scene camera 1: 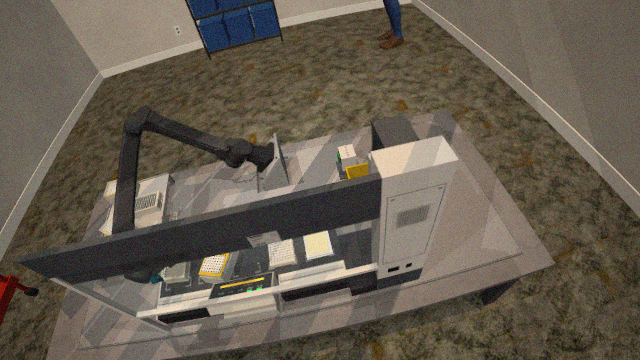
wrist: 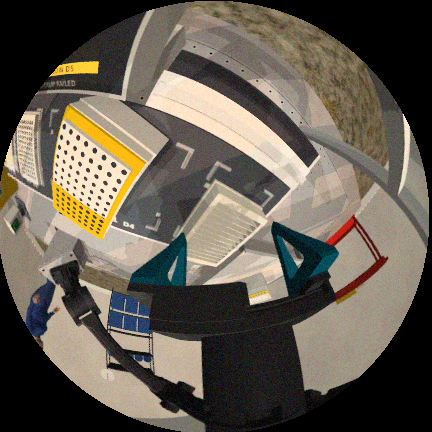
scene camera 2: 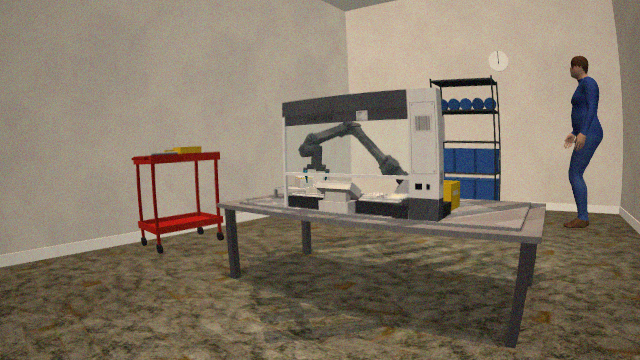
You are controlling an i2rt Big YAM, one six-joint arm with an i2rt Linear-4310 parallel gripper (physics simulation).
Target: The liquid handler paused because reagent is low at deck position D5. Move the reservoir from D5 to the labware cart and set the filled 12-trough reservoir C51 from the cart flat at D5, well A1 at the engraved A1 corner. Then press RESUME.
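Frame: origin at the arm's base, x right, y ahead, z up, level; centimetres.
Where they show: gripper, between the fingertips: [scene camera 1: 174, 269] [wrist: 229, 231] [scene camera 2: 316, 183]; arm's base, origin of its link: [scene camera 1: 267, 157] [wrist: 64, 270] [scene camera 2: 406, 181].
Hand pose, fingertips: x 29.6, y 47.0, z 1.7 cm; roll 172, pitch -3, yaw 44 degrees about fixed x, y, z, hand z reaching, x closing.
Note:
Things, the pixels of their top centre, and the offset from my fingertips. "spot": a spot on its surface instead.
- pale ribbed reservoir, centre of its top: [wrist: 216, 242] [scene camera 1: 174, 261] [scene camera 2: 318, 186] dx +2.0, dy -4.1, dz -2.0 cm
- trough-like labware with dark slots, centre of its top: [scene camera 1: 144, 202] dx +24.3, dy -33.2, dz -2.5 cm
- handler's dark upper beam, a spot on its surface: [scene camera 1: 250, 215] spot: dx -42.3, dy +11.9, dz +42.6 cm
The pale ribbed reservoir [scene camera 1: 176, 272] [wrist: 225, 227] sits at the D5 end of the dark deck. My gripper [scene camera 2: 316, 176] [wrist: 229, 231] is open and empty; its teal fingertips are above the reservoir, one toward each side of it in the wrist view. A trough-like labware with dark slots [scene camera 1: 147, 201] lies on a white stand [scene camera 1: 150, 186] behind the handler; its label is not readable. The handler's screen [scene camera 1: 242, 283] [wrist: 100, 40] shows a yellow bar and, in scene camera 1, green marks. The reservoir's engraved corner cannot be made out.
A tall yellow-topped tip rack [scene camera 1: 214, 265] [wrist: 92, 170] stands beside the reservoir. Two light plates [scene camera 1: 282, 252] [scene camera 1: 318, 245] sit farther along the deck. The handler's dark upper beam [scene camera 1: 250, 215] crosses in front of the arm. A red cart [scene camera 2: 175, 159] stands left; a person [scene camera 2: 585, 115] stands far right.

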